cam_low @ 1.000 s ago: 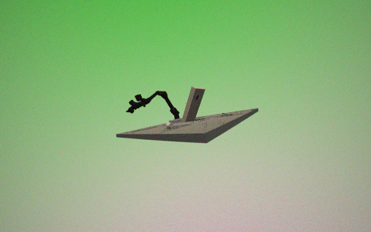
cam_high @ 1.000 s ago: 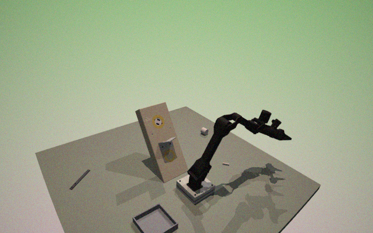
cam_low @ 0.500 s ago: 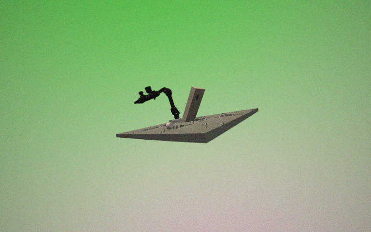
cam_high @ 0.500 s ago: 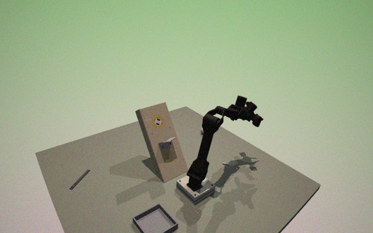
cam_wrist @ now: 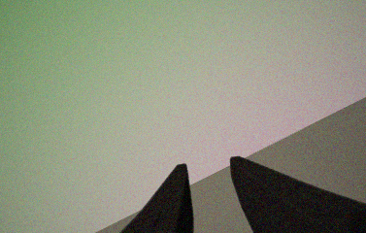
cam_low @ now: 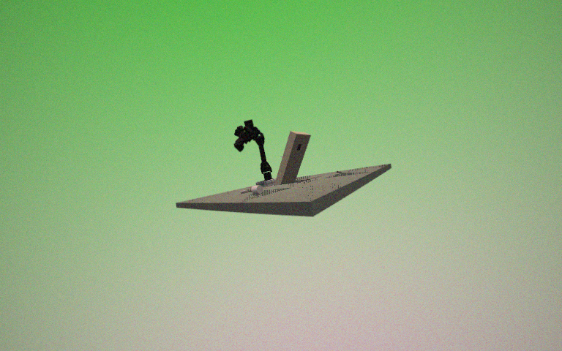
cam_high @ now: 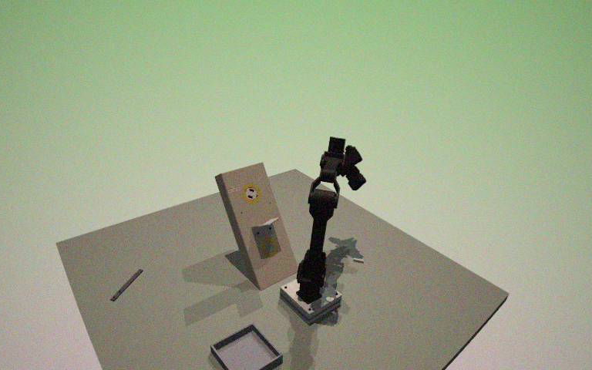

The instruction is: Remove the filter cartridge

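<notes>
Right now my gripper tip is 43 cm to the right of the round white filter cartridge, 12 cm short of it and 5 cm above it. The rest, counted from my gripper tip: grey tray: 70 cm to the left, 30 cm below, 29 cm behind.
</notes>
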